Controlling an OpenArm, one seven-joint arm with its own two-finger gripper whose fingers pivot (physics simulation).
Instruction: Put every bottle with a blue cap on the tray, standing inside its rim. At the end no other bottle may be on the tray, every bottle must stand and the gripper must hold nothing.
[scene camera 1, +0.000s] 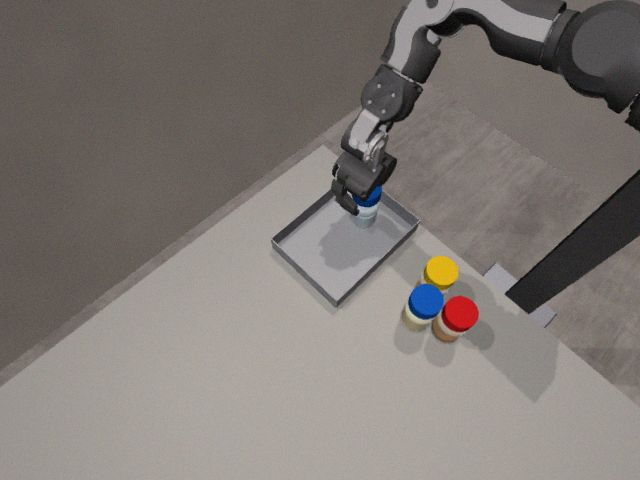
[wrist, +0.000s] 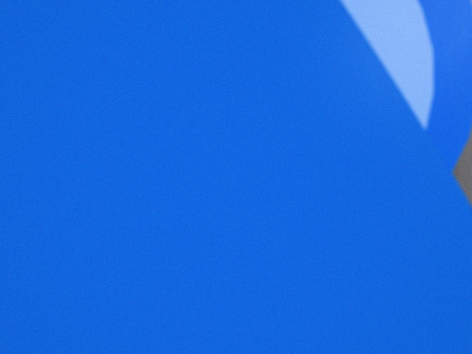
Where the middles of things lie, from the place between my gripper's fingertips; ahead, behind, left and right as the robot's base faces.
Labels:
My hand is 20 mm to the right of the blue-capped bottle (scene camera 1: 367, 216). Round my hand: red-capped bottle (scene camera 1: 459, 314) (50 mm ahead, 290 mm to the left, 10 mm below); then grey tray (scene camera 1: 322, 244) (60 mm ahead, 30 mm to the left, 40 mm below); then yellow-capped bottle (scene camera 1: 441, 272) (20 mm ahead, 220 mm to the left, 10 mm below).

